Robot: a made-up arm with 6 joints. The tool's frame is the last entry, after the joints.
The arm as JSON. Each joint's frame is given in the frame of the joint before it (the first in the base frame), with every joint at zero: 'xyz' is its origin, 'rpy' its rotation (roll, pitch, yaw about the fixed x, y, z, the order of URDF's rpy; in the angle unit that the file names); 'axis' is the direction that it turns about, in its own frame. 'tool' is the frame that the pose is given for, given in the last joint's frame.
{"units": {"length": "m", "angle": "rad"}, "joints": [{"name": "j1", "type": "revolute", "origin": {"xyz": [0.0, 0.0, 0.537], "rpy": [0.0, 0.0, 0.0]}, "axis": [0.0, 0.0, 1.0]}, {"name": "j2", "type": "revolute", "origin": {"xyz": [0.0, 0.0, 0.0], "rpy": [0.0, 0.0, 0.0]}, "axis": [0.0, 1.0, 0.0]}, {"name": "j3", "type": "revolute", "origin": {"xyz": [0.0, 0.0, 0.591], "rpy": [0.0, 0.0, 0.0]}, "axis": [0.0, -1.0, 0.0]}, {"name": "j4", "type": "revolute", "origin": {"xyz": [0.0, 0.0, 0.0], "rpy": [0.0, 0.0, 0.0]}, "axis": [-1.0, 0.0, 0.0]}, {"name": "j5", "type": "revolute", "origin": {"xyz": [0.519, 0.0, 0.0], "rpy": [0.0, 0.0, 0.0]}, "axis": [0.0, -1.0, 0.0]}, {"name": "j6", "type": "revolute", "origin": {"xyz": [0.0, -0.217, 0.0], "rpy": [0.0, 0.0, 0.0]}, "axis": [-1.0, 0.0, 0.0]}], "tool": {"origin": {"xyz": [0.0, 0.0, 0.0], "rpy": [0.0, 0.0, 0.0]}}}
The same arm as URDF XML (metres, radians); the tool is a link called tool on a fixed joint. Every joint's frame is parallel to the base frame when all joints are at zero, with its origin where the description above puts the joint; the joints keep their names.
<robot name="arm">
  <joint name="j1" type="continuous">
    <parent link="base"/>
    <child link="link1"/>
    <origin xyz="0 0 0.537"/>
    <axis xyz="0 0 1"/>
  </joint>
  <joint name="j2" type="continuous">
    <parent link="link1"/>
    <child link="link2"/>
    <origin xyz="0 0 0"/>
    <axis xyz="0 1 0"/>
  </joint>
  <joint name="j3" type="continuous">
    <parent link="link2"/>
    <child link="link3"/>
    <origin xyz="0 0 0.591"/>
    <axis xyz="0 -1 0"/>
  </joint>
  <joint name="j4" type="continuous">
    <parent link="link3"/>
    <child link="link4"/>
    <origin xyz="0 0 0"/>
    <axis xyz="-1 0 0"/>
  </joint>
  <joint name="j5" type="continuous">
    <parent link="link4"/>
    <child link="link5"/>
    <origin xyz="0.519 0 0"/>
    <axis xyz="0 -1 0"/>
  </joint>
  <joint name="j6" type="continuous">
    <parent link="link5"/>
    <child link="link6"/>
    <origin xyz="0 -0.217 0"/>
    <axis xyz="-1 0 0"/>
  </joint>
  <joint name="tool_fixed" type="fixed">
    <parent link="link6"/>
    <child link="tool"/>
    <origin xyz="0 0 0"/>
  </joint>
  <link name="base"/>
  <link name="link1"/>
  <link name="link2"/>
  <link name="link3"/>
  <link name="link4"/>
  <link name="link5"/>
  <link name="link6"/>
  <link name="tool"/>
</robot>

